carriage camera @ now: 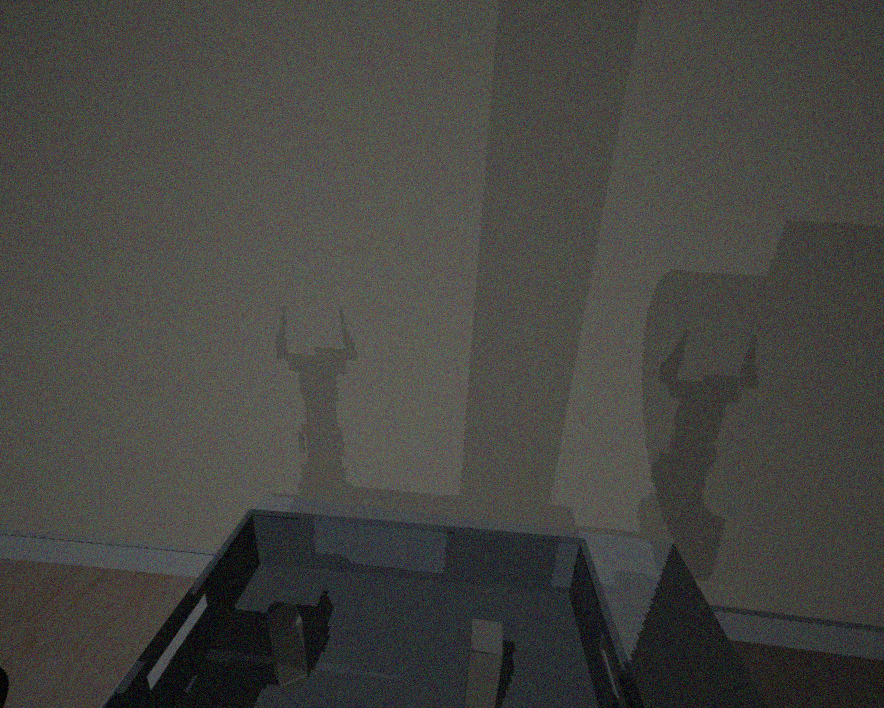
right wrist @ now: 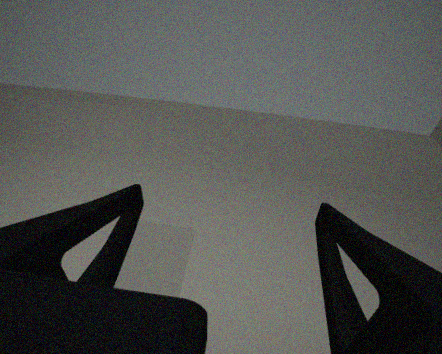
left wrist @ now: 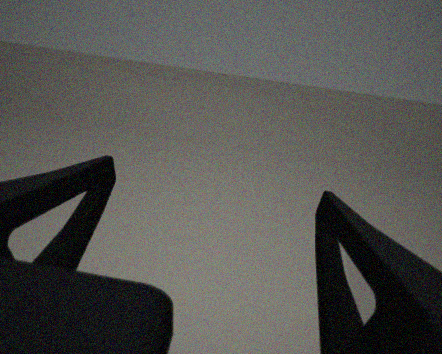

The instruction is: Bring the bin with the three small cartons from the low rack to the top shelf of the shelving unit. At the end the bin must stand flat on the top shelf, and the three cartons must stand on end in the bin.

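Frame: origin at the left arm's base, x ahead, y left, z up, level; millimetres.
Seen in the pictures: left gripper, fingertip midpoint: point(left wrist: 215, 184); right gripper, fingertip midpoint: point(right wrist: 228, 203).
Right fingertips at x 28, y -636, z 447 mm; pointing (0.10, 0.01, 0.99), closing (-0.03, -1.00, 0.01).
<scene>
Offsets run from my right fingertips to a thing's middle. "spot": to the spot under its first point. Level surfaces: height alone.
The dark blue-grey bin @(dx +222, dy +393, dz -622 mm) point(carriage camera: 380, 547) sits at the bottom of the carriage view on the pale low rack point(carriage camera: 619, 564); its near end is cut off by the frame. Inside, one small carton @(spot: dx +216, dy +532, dz -592 mm) point(carriage camera: 289, 645) stands at the left and another carton @(spot: dx +229, dy +273, dz -543 mm) point(carriage camera: 487, 637) at the right; both look upright. The third carton does not show. My left gripper point(left wrist: 215, 184) is open and empty, with plain wall beyond its fingers. My right gripper point(right wrist: 228, 203) is also open and empty in front of the wall. Both are away from the bin. The shelving unit does not show.
A beige wall point(carriage camera: 383, 184) rises behind the rack, with shadows of both arms and a broad vertical shadow on it. A pale baseboard point(carriage camera: 95, 553) runs along its foot. Wooden floor @(dz -987 mm) point(carriage camera: 88, 626) shows at the left. A dark wedge point(carriage camera: 686, 634) lies right of the bin.
</scene>
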